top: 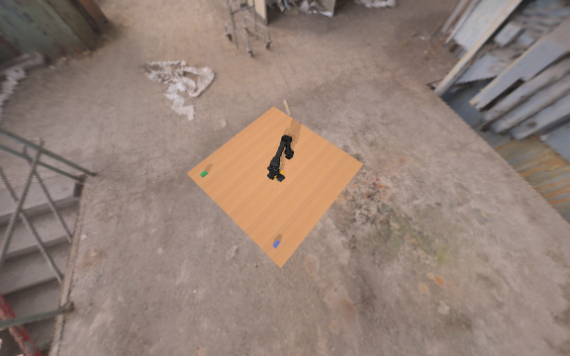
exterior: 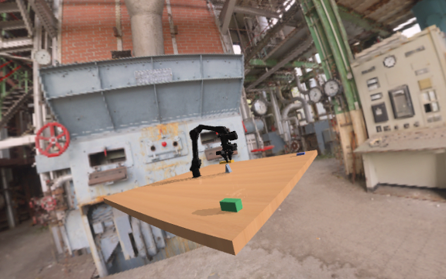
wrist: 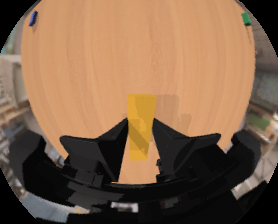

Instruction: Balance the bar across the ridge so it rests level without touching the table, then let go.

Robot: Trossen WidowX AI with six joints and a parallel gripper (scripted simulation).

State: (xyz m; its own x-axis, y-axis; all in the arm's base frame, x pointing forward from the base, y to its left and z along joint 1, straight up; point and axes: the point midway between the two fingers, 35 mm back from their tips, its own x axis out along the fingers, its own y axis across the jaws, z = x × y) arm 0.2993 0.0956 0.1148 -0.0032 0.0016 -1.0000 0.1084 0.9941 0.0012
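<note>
The yellow bar lies 30 mm behind my gripper tip. The rest, counted from my gripper tip: small blue block: 440 mm ahead, 400 mm to the left, 70 mm below; then green block: 600 mm to the right, 440 mm ahead, 60 mm below.
</note>
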